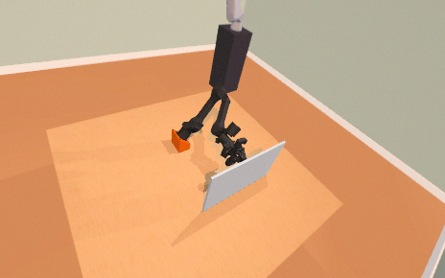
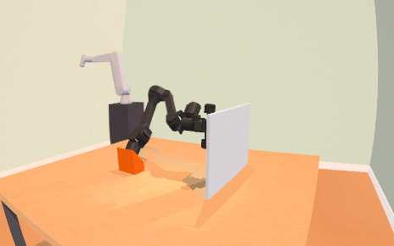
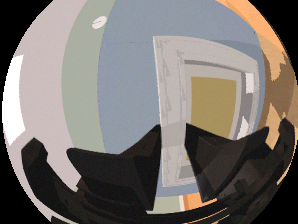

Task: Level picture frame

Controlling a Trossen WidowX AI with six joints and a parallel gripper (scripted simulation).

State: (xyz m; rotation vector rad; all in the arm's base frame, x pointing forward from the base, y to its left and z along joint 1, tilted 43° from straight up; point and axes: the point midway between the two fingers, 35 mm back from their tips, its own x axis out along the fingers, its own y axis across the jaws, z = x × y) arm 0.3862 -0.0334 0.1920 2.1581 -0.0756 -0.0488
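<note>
Now: the picture frame 5 cm below my gripper tip. Also, from my gripper tip: wall panel (7 cm below, 2 cm ahead, 1 cm to the right).
</note>
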